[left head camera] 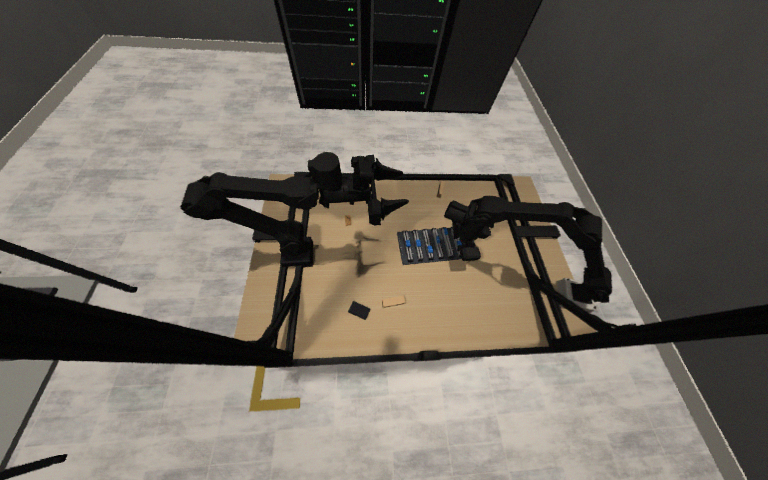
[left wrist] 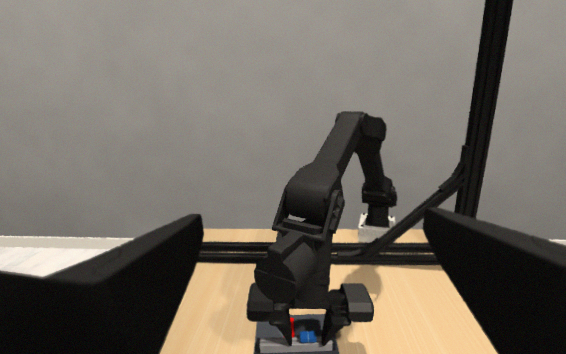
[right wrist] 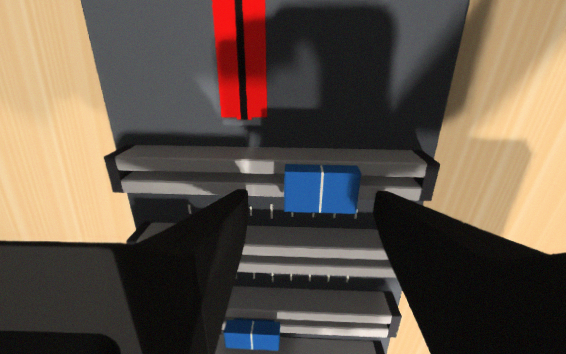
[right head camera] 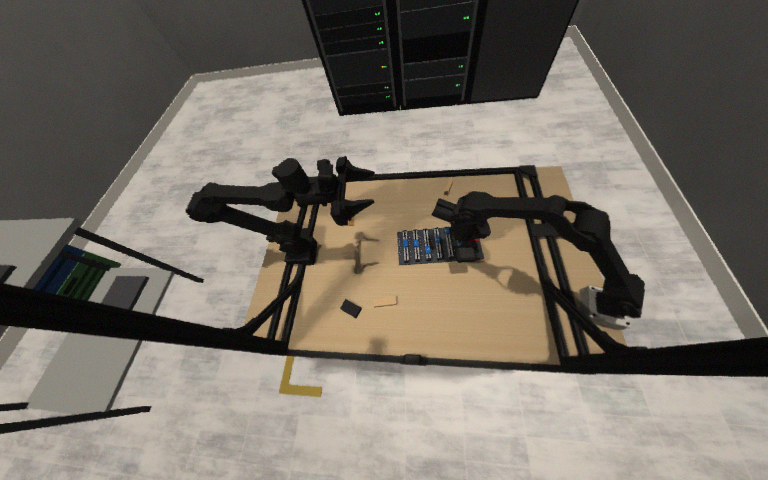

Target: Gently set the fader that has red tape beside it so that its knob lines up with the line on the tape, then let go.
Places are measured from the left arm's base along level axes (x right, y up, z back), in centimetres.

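Pixels of known places: left gripper, fingertip midpoint: (left head camera: 405, 186) (left wrist: 312, 221) (right head camera: 374, 186); right gripper, fingertip midpoint: (left head camera: 456, 244) (left wrist: 306, 343) (right wrist: 311, 201) (right head camera: 458, 244); left arm's base at its link origin: (left head camera: 295, 249) (right head camera: 298, 248); right arm's base at its link origin: (left head camera: 581, 293) (left wrist: 377, 221) (right head camera: 609, 305).
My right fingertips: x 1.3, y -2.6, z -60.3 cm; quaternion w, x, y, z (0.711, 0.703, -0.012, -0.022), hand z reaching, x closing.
Note:
Ahead of a thing's pixels: the offset from my right fingertips to its top centre. "*": to the spot under its first point.
The fader board @[* dy -1.8, dx +3.8, dz +21.5 cm] (left head camera: 403, 259) (right head camera: 402, 259) lies on the table with several blue-knobbed faders. The red tape @[* dy -1.8, dx -2.4, dz -4.9 cm] (right wrist: 255, 65) (left wrist: 292, 327) with its black line is beside the end fader. That fader's blue knob @[dy +0.9, dx +0.2, dz -0.8 cm] (right wrist: 322, 189) (left wrist: 307, 336) sits to the right of the tape line in the right wrist view. My right gripper (right wrist: 311, 201) (left wrist: 307, 342) is partly open, its fingertips on either side of this knob, with gaps to both; whether they are level with it is hard to tell. My left gripper (left head camera: 405, 186) (right head camera: 373, 186) is wide open and empty, high above the table's left part.
A black block @[dy -0.8, dx +21.2, dz +39.3 cm] (left head camera: 359, 310) (right head camera: 350, 308) and a light wooden piece @[dy -0.9, dx +19.4, dz +27.3 cm] (left head camera: 393, 301) (right head camera: 385, 301) lie nearer the front of the table. A small wooden piece @[dy -1.7, dx -15.3, dz +41.6 cm] (left head camera: 348, 220) lies below the left arm, and a thin piece @[dy +0.1, dx -28.3, dz -0.2 cm] (left head camera: 438, 189) (right head camera: 448, 186) near the back. Black frame rails edge the table.

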